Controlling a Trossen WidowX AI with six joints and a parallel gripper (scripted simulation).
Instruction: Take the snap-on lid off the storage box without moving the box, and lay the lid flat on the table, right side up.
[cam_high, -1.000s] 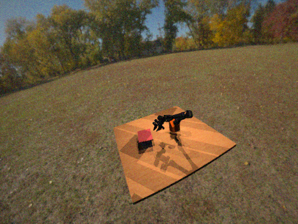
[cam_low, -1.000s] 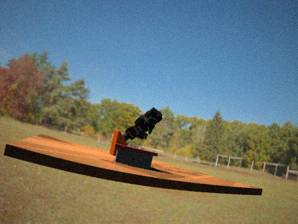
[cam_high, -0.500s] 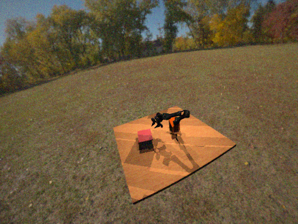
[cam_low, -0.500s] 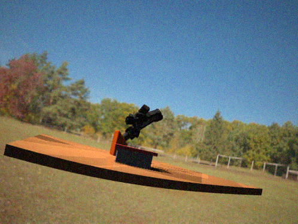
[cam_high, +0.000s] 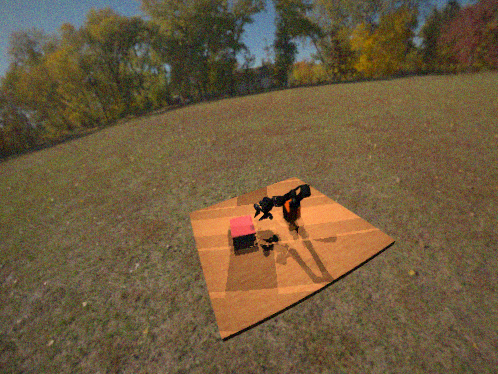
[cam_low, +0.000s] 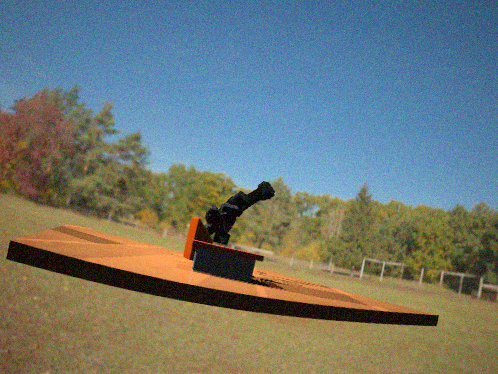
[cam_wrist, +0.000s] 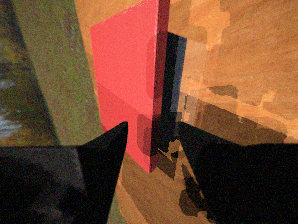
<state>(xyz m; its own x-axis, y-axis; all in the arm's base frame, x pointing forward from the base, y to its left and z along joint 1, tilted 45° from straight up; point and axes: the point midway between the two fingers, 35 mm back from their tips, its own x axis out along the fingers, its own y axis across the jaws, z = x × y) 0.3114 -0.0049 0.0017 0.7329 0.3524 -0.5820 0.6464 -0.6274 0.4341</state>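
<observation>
Right now my gripper tip is 12 cm short of the red lid, 4 cm above it and 3 cm to the left of it. Also, from my gripper tip: blue-grey storage box (12 cm ahead, 8 cm below, 3 cm to the right).
</observation>
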